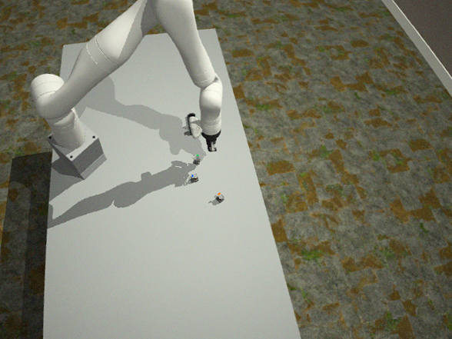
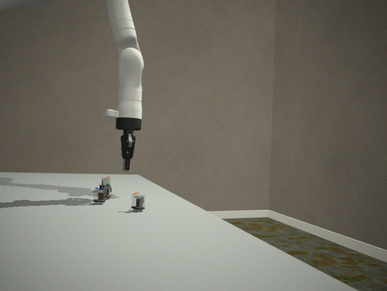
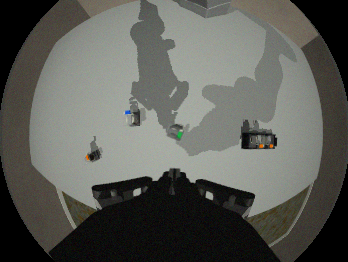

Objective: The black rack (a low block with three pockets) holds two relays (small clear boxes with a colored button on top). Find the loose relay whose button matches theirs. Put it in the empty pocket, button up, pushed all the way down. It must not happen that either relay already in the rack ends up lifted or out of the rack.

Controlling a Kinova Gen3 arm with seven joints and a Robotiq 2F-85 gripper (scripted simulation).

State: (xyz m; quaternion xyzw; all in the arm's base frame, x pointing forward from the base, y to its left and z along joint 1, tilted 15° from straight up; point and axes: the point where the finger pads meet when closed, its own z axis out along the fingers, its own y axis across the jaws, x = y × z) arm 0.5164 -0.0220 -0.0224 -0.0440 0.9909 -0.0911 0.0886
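My gripper is now 6 cm past the green-button relay, 1 cm to the left of it and 8 cm above it. The rest, counted from my hand: blue-button relay: 7 cm behind, 9 cm to the right, 8 cm below.
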